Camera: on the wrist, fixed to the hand. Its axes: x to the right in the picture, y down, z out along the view.
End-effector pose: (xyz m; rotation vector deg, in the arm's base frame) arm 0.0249 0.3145 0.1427 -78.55 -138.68 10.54
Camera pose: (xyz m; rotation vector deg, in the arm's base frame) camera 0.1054 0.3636 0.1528 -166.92 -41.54 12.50
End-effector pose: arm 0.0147 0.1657 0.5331 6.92 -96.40 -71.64
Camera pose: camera 0.0770 0.1785 0.6034 -61.24 -55.98 -7.61
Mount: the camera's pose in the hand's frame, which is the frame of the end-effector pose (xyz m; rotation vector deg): 0.0064 0.0876 -0.0357 -11.78 5.33 91.96
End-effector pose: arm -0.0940 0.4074 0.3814 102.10 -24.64 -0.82
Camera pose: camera -0.1041 0.4223 0.4745 47.39 -90.78 61.91
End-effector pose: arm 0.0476 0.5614 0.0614 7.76 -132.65 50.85
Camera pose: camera 0.0346 0.6518 0.0360 -113.86 -117.68 68.56
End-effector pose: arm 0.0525 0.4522 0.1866 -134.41 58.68 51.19
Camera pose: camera 0.0029 0.3720 0.1963 56.90 -136.26 -60.64
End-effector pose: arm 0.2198 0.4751 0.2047 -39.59 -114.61 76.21
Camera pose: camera 0.2491 0.5320 0.1348 128.59 61.08 -81.85
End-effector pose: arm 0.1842 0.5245 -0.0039 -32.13 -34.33 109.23
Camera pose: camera 0.1437 0.5045 -0.0872 66.00 8.83 -138.40
